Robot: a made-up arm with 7 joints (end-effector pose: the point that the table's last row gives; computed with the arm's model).
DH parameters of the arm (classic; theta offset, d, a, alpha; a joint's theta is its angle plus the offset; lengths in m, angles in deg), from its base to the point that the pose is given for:
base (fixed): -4.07 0 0 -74.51
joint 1: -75.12 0.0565 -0.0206 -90
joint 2: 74 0 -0.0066 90
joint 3: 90 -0.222 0.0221 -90
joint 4: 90 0.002 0.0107 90
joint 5: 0 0.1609 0 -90
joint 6: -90 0 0.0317 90
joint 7: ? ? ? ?
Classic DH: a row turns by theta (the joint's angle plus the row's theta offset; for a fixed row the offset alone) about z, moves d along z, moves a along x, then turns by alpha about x.
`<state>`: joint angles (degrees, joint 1 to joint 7).
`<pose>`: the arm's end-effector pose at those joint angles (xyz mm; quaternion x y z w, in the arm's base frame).
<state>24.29 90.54 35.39 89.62 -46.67 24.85 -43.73</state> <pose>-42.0 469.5 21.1 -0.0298 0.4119 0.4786 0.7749</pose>
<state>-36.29 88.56 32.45 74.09 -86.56 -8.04 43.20</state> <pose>116.5 457.2 52.6 -0.3642 -0.2484 0.7415 0.5058</pose>
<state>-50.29 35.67 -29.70 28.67 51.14 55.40 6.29</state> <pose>341.2 139.6 -158.8 0.7406 0.1897 0.2580 0.5907</pose>
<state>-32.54 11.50 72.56 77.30 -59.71 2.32 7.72</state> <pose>159.8 177.7 -374.3 -0.6781 0.1837 0.5554 0.4450</pose>
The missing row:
joint 7: 0 0 0 0
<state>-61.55 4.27 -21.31 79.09 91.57 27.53 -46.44</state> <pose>344.5 21.9 -249.9 0.7430 0.5048 -0.2630 0.3520</pose>
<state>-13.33 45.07 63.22 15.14 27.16 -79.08 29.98</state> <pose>116.2 348.2 -66.4 0.5246 -0.6065 0.2511 0.5421</pose>
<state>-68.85 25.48 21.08 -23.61 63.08 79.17 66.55</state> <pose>251.9 154.3 73.9 0.0785 -0.0804 0.9468 0.3017</pose>
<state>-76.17 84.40 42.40 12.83 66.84 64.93 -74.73</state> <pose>64.4 327.8 209.5 0.0973 0.0536 0.4729 0.8741</pose>
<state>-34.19 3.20 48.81 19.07 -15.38 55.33 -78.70</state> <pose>246.8 179.8 -254.0 -0.5195 0.0749 -0.3912 0.7559</pose>
